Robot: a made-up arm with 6 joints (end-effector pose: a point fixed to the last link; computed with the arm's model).
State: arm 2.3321 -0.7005 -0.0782 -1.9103 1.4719 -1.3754
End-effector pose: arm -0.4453 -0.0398 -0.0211 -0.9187 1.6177 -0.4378
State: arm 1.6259 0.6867 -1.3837 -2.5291 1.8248 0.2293
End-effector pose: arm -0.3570 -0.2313 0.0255 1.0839 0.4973 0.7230
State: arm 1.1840 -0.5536 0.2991 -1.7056 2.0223 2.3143
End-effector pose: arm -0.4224 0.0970 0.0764 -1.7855 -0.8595 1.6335
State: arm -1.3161 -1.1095 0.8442 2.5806 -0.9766 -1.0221
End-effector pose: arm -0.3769 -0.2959 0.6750 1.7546 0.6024 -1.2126
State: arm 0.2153 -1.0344 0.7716 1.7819 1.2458 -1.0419
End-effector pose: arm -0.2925 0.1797 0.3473 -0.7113 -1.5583 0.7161
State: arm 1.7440 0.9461 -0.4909 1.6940 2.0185 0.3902
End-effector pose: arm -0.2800 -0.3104 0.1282 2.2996 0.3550 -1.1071
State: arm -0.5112 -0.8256 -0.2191 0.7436 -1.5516 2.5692
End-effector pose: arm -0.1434 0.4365 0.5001 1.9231 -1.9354 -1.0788
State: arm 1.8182 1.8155 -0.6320 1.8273 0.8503 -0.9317
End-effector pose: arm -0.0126 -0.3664 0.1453 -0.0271 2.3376 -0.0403
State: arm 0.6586 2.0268 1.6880 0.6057 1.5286 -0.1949
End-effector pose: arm 0.2098 -0.3506 -0.3142 1.4352 0.0069 -1.2635
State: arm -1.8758 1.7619 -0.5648 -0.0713 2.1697 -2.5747
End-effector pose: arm -0.1362 0.2992 0.3732 -1.7891 -0.1668 -1.9617
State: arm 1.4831 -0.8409 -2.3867 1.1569 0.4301 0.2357
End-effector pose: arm -0.3462 -0.2296 0.3852 2.6969 0.7236 1.0594
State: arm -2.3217 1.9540 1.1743 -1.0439 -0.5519 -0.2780
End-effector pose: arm 0.1485 0.7559 0.8379 0.8691 0.0545 -1.1553
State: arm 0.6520 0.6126 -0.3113 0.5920 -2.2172 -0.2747
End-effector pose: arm -0.1374 0.2287 -0.2692 0.8717 -0.9838 -1.8434
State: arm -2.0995 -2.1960 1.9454 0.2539 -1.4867 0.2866
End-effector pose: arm 0.3531 -0.4553 -0.2763 -1.4590 -1.6189 -2.0245
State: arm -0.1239 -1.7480 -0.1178 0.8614 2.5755 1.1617
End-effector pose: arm -0.0042 0.1165 0.2345 -1.4743 -1.7907 -2.0486
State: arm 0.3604 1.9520 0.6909 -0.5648 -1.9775 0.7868
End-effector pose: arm 0.2976 0.1662 -0.6230 1.0615 -2.0212 -0.3384
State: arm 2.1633 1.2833 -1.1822 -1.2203 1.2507 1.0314
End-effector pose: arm -0.3052 -0.4305 0.1531 -0.1387 0.7362 0.6714
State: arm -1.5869 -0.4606 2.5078 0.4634 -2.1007 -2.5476
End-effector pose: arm -0.6740 -0.2456 -0.2465 -0.4684 -0.6421 0.5198
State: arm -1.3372 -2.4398 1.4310 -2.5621 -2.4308 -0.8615
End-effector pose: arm 0.5963 -0.4158 0.1263 -0.7988 -1.5856 1.1331
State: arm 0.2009 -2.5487 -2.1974 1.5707 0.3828 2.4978
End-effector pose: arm -0.2141 -0.1582 0.1798 -0.0276 1.1902 -0.5232
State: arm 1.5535 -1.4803 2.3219 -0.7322 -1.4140 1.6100
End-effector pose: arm -0.2675 0.6146 0.5397 0.0959 1.1806 -1.1058
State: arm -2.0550 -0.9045 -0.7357 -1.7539 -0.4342 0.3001
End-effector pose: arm -0.0344 -0.2509 0.5615 0.3448 2.5640 1.3862
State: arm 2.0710 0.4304 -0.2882 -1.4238 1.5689 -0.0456
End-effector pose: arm -0.5366 -0.4081 0.1572 -0.8633 1.3478 0.1762
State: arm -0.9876 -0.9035 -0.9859 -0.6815 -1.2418 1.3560
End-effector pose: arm -0.0810 0.4612 0.2622 0.1303 0.8245 -2.0084
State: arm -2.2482 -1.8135 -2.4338 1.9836 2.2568 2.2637
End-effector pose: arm -0.0001 0.0009 0.1162 0.4073 2.0126 1.1040
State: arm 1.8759 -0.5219 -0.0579 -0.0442 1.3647 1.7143
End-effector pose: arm -0.5763 0.0387 -0.0640 0.2353 1.1255 -0.7477
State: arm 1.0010 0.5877 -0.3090 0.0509 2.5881 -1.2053
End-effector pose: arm -0.1585 -0.0820 -0.1635 1.4557 0.6332 -2.5320
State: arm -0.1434 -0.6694 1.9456 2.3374 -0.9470 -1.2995
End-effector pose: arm -0.7950 -0.1269 0.4610 1.2320 0.1816 -0.1905
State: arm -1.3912 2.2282 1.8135 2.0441 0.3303 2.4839
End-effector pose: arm 0.5078 0.6240 -0.0272 -0.9724 -0.1446 2.3118
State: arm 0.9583 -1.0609 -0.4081 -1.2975 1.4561 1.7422
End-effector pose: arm -0.1437 0.3102 0.1337 2.1059 0.6928 -1.7929
